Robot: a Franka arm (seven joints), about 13 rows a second.
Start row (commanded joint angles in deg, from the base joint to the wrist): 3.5, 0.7, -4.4, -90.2, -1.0, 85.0, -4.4
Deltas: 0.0, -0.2, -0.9, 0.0, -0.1, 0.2, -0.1; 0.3, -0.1, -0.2, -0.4, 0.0, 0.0, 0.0; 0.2, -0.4, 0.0, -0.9, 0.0, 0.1, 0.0; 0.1, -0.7, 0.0, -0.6, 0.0, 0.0, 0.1; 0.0, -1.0, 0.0, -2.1, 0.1, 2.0, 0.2; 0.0, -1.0, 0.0, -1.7, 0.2, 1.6, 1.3; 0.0, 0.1, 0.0, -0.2, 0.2, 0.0, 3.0; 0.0, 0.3, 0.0, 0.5, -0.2, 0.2, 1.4; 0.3, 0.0, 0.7, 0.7, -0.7, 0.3, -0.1; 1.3, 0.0, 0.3, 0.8, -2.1, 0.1, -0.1; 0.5, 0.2, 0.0, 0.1, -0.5, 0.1, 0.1; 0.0, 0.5, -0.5, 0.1, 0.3, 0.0, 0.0; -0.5, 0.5, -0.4, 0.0, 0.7, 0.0, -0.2; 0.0, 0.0, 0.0, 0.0, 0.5, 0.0, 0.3; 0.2, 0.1, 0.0, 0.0, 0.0, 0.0, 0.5; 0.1, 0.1, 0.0, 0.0, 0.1, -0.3, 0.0; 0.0, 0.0, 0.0, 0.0, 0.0, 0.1, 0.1
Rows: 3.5, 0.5, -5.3, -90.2, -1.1, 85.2, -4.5; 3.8, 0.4, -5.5, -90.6, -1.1, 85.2, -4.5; 4.0, 0.0, -5.5, -91.5, -1.1, 85.3, -4.5; 4.1, -0.7, -5.5, -92.1, -1.1, 85.3, -4.4; 4.1, -1.7, -5.5, -94.2, -1.0, 87.3, -4.2; 4.1, -2.7, -5.5, -95.9, -0.8, 88.9, -2.9; 4.1, -2.6, -5.5, -96.1, -0.6, 88.9, 0.1; 4.1, -2.3, -5.5, -95.6, -0.8, 89.1, 1.5; 4.4, -2.3, -4.8, -94.9, -1.5, 89.4, 1.4; 5.7, -2.3, -4.5, -94.1, -3.6, 89.5, 1.3; 6.2, -2.1, -4.5, -94.0, -4.1, 89.6, 1.4; 6.2, -1.6, -5.0, -93.9, -3.8, 89.6, 1.4; 5.7, -1.1, -5.4, -93.9, -3.1, 89.6, 1.2; 5.7, -1.1, -5.4, -93.9, -2.6, 89.6, 1.5; 5.9, -1.0, -5.4, -93.9, -2.6, 89.6, 2.0; 6.0, -0.9, -5.4, -93.9, -2.5, 89.3, 2.0; 6.0, -0.9, -5.4, -93.9, -2.5, 89.4, 2.1
